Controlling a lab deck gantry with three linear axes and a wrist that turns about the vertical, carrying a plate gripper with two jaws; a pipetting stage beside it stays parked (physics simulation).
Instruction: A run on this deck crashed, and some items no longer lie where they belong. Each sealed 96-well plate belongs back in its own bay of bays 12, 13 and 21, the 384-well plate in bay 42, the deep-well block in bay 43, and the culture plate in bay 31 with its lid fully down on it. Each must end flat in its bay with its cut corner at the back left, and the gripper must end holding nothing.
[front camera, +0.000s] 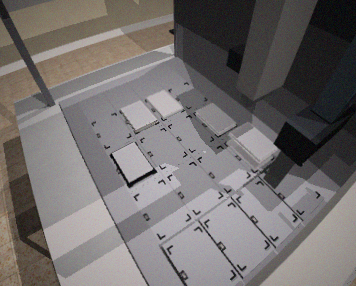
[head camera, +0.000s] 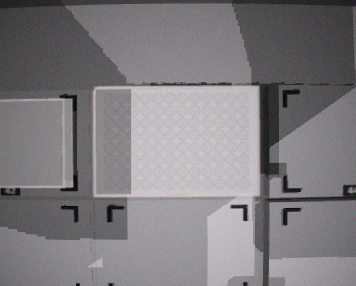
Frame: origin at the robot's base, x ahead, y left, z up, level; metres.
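Seen in the pictures: gripper, fingertip midpoint: (front camera: 283, 171); robot's base, origin of the base link: (front camera: 92, 123).
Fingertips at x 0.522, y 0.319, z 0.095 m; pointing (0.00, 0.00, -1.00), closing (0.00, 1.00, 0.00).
Note:
Pixels of each thing's top centre, then the offset from my fingertips to it. "pt": a spot on its surface instead.
- flat pale plate, middle of its top: (front camera: 215, 116) dx -0.294, dy +0.045, dz -0.080 m
- white-topped plate with a black rim, middle of its top: (front camera: 131, 160) dx -0.294, dy -0.276, dz -0.080 m
- bay 44, surface spot: (head camera: 351, 190) pt dx +0.032, dy -0.001, dz -0.080 m
The tall, pale deep-well block (front camera: 256, 144) (head camera: 185, 142) stands flat in bay 43, its round wells showing from above. To its left, a flat pale plate (front camera: 215, 118) (head camera: 30, 142) lies in bay 42. A white plate (front camera: 165, 103) lies in the back-left area, at bay 31. Another white plate (front camera: 138, 115) lies beside it, at bay 21. A white-topped plate with a black rim (front camera: 133, 161) lies nearer the left edge, at bay 12. A third sealed plate does not show. My gripper (front camera: 295, 167) is open and empty, right of the block and apart from it; its jaws are hard to see.
The grey pipetting stage (front camera: 262, 50) hangs at the back. The tag of bay 44 (head camera: 351, 190) shows right of the block. A slim upright post (front camera: 30, 60) stands at the deck's left. Black corner marks and raised bay edges cross the deck.

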